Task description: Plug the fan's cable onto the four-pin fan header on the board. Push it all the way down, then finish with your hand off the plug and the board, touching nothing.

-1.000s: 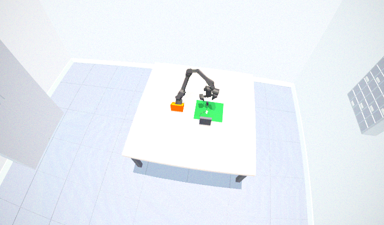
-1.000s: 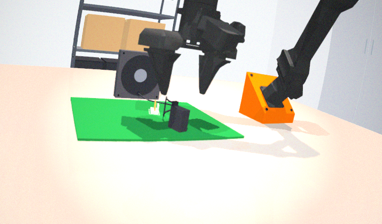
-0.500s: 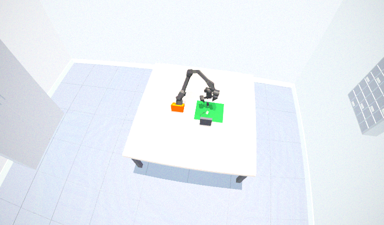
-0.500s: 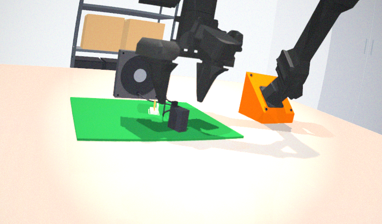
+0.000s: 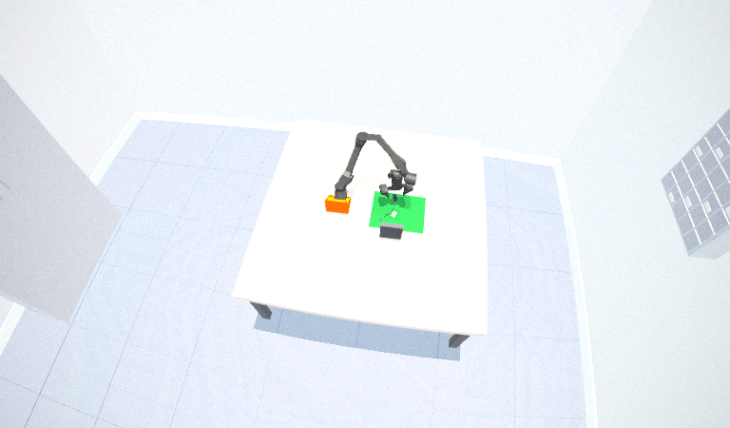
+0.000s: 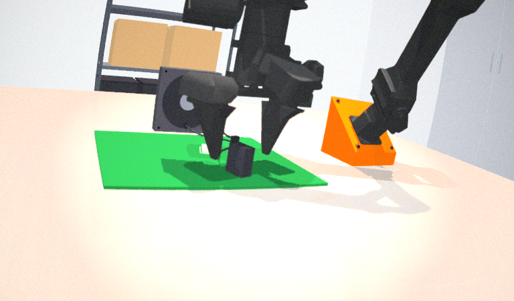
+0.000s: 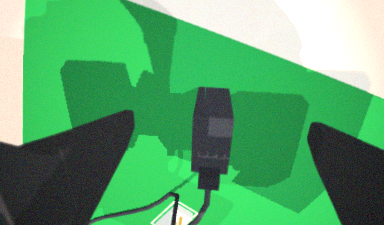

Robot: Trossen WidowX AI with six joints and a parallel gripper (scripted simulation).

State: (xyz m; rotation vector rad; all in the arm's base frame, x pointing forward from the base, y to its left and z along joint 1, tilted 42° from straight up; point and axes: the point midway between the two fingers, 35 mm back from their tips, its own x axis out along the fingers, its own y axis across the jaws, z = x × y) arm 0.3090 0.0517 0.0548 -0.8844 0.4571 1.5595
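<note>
Right now the dark plug is 1 cm to the right of my gripper tip and 1 cm below it. Round my gripper tip: dark fan (1 cm behind, 24 cm to the right, 3 cm above); green board (3 cm ahead, 9 cm to the right, 4 cm below).
</note>
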